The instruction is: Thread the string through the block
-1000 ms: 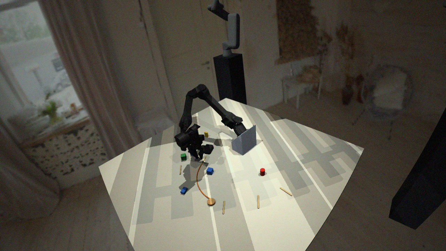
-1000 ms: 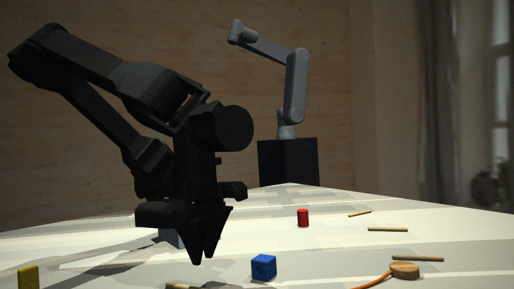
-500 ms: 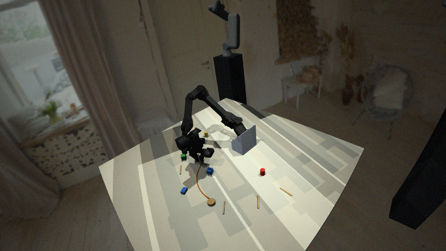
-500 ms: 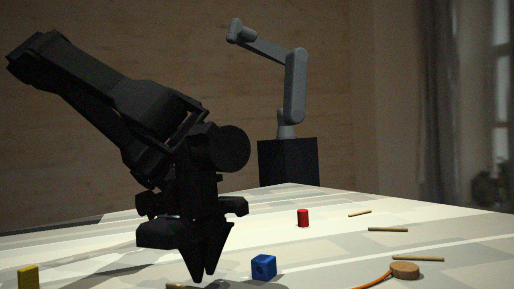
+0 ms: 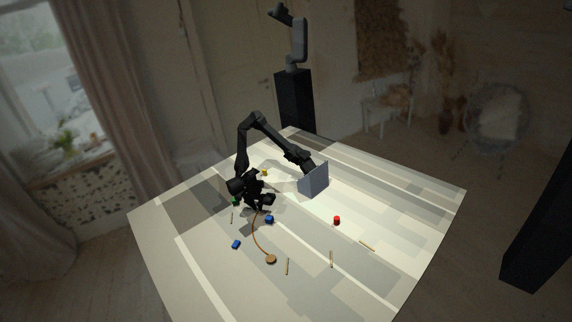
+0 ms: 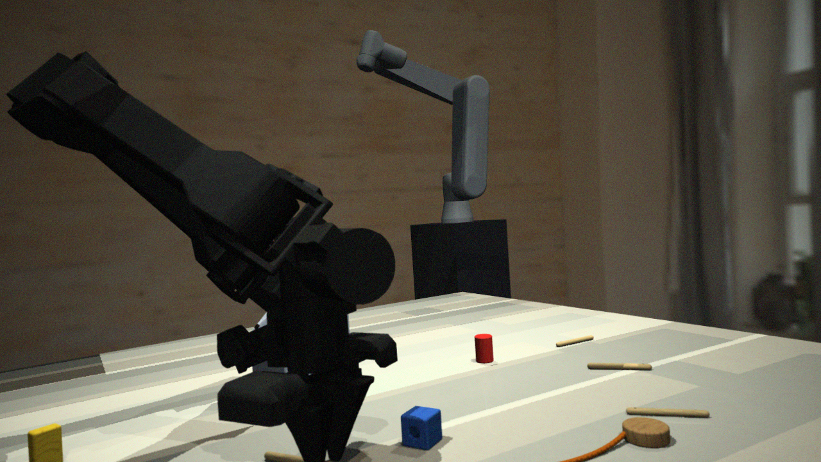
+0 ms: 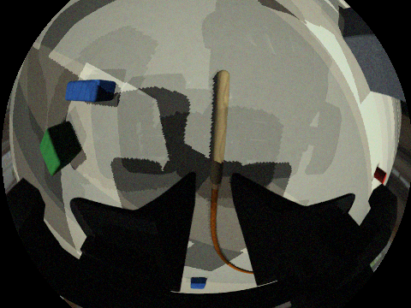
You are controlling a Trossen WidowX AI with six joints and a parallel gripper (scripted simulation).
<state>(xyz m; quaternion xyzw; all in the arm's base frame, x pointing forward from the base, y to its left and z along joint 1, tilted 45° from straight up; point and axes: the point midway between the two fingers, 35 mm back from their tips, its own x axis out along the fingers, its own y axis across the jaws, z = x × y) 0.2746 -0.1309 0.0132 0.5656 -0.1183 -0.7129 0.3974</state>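
Right now my gripper tip is 2 cm past the thin wooden stick and 1 cm to the left of it. The rest, counted from my gripper tip: yellow block: 21 cm behind, 19 cm to the right, 2 cm above; then green cube: 13 cm to the right, 4 cm ahead, 1 cm above; then round wooden button: 25 cm to the left, 15 cm ahead.
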